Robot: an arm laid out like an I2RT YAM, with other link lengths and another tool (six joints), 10 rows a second.
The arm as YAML. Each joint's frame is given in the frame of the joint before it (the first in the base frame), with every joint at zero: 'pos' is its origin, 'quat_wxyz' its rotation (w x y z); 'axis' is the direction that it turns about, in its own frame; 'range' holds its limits. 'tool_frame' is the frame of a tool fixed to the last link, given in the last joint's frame.
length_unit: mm
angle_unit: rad
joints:
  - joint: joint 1
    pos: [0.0, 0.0, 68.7]
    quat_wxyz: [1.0, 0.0, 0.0, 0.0]
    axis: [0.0, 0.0, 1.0]
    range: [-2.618, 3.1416]
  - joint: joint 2
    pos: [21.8, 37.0, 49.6]
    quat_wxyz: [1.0, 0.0, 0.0, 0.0]
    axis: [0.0, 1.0, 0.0]
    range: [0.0, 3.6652]
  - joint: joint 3
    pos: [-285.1, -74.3, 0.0]
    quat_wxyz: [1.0, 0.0, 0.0, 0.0]
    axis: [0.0, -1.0, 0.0]
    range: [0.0, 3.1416]
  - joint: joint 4
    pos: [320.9, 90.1, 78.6]
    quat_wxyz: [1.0, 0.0, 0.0, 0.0]
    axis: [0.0, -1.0, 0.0]
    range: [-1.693, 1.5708]
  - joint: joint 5
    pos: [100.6, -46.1, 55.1]
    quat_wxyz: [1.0, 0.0, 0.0, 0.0]
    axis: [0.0, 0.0, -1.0]
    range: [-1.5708, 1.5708]
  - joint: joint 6
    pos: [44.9, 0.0, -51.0]
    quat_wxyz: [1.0, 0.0, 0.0, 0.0]
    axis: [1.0, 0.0, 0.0]
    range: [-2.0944, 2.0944]
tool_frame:
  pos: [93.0, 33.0, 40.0]
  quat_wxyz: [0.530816, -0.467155, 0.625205, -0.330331]
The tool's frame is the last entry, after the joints.
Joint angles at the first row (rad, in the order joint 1, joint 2, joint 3, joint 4, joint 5, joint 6):
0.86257 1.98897 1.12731 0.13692 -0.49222 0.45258
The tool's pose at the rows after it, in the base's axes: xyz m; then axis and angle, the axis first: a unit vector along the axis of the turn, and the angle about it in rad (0 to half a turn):
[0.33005 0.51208 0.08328 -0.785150 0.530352 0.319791 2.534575]
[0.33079 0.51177 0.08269 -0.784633 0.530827 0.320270 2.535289]
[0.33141 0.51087 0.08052 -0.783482 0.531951 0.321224 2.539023]
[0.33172 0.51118 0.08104 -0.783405 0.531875 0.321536 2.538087]
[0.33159 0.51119 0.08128 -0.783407 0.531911 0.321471 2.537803]
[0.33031 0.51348 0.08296 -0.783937 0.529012 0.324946 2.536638]
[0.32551 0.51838 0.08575 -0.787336 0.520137 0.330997 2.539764]
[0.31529 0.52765 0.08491 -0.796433 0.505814 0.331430 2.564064]
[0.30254 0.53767 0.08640 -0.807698 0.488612 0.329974 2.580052]
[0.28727 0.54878 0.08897 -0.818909 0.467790 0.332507 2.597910]
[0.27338 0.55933 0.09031 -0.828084 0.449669 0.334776 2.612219]
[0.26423 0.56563 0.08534 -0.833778 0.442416 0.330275 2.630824]
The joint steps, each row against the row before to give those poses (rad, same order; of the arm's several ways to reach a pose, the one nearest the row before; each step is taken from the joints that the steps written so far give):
-0.00049 -0.00089 -0.00224 -0.00041 -0.00095 -0.00001
-0.00151 0.00183 0.00086 0.00003 -0.00141 0.00039
-0.00212 0.00331 -0.00076 -0.00001 -0.00233 0.00101
-0.00010 0.00036 0.00153 -0.00001 -0.00048 0.00058
0.00027 -0.00075 -0.00038 0.00001 0.00039 0.00027
0.00309 0.00173 0.00482 0.00075 -0.00603 0.00230
0.00851 0.00229 0.00994 -0.00620 -0.01343 -0.00321
0.01990 0.01034 0.02612 -0.03829 -0.00642 -0.02222
0.02456 0.00520 0.02135 -0.02957 -0.00174 -0.02432
0.02743 0.00614 0.02431 -0.03099 -0.00991 -0.02330
0.02592 0.00990 0.02318 -0.02218 -0.00696 -0.01765
0.01885 0.01305 0.01491 -0.01971 0.00964 -0.01288

